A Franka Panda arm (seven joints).
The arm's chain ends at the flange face. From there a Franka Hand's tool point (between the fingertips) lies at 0.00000 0.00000 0.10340 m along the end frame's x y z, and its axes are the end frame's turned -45 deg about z.
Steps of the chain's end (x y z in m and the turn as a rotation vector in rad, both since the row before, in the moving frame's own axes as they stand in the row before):
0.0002, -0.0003, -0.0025, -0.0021, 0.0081, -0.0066
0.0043, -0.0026, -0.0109, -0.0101, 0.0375, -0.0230
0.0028, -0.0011, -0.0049, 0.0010, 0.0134, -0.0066
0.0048, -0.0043, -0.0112, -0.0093, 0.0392, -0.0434
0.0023, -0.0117, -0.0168, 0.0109, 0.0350, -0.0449
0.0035, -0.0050, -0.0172, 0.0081, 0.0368, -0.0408
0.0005, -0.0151, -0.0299, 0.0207, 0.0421, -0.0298
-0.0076, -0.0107, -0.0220, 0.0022, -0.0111, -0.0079
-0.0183, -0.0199, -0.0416, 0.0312, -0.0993, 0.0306
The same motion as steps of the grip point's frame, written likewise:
0.0008, 0.0007, -0.0025, -0.0072, 0.0042, -0.0066
0.0069, 0.0047, -0.0110, -0.0337, 0.0194, -0.0230
0.0038, 0.0021, -0.0049, -0.0088, 0.0102, -0.0066
0.0087, 0.0039, -0.0113, -0.0343, 0.0211, -0.0434
0.0133, -0.0050, -0.0169, -0.0170, 0.0325, -0.0449
0.0093, 0.0010, -0.0173, -0.0203, 0.0317, -0.0408
0.0156, -0.0088, -0.0300, -0.0151, 0.0444, -0.0298
0.0015, -0.0139, -0.0220, 0.0094, -0.0063, -0.0079
-0.0037, -0.0366, -0.0422, 0.0923, -0.0482, 0.0306

